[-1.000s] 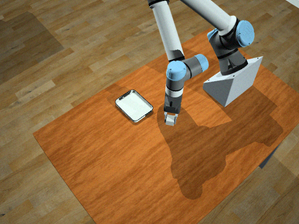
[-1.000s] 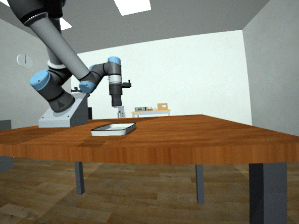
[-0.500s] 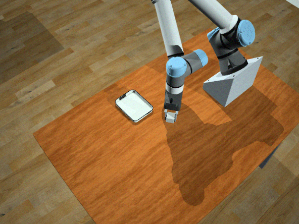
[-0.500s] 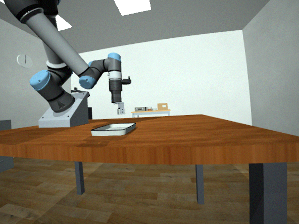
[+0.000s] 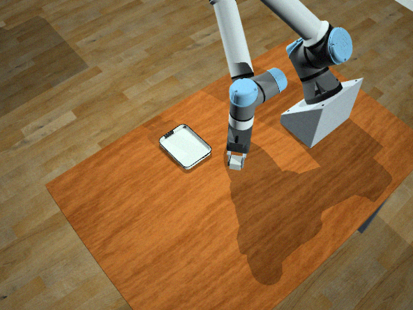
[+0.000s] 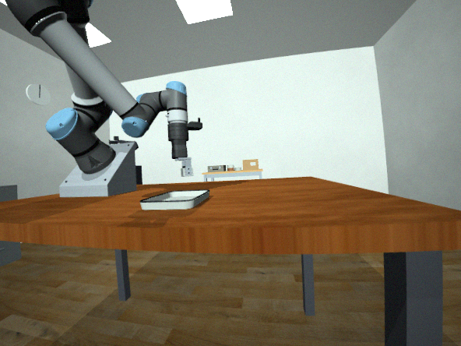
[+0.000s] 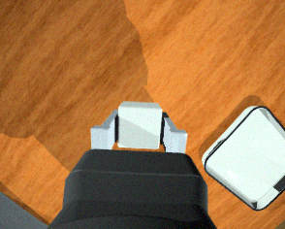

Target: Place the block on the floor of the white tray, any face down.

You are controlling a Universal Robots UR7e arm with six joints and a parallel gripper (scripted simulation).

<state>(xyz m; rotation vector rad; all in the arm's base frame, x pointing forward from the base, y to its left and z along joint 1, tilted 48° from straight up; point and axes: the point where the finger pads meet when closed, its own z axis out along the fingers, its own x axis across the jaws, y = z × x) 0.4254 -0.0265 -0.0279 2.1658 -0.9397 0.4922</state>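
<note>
The white tray lies 70 mm ahead of my hand, 200 mm to the right of it and 70 mm below it. Round my hand: white block (10 mm below).
</note>
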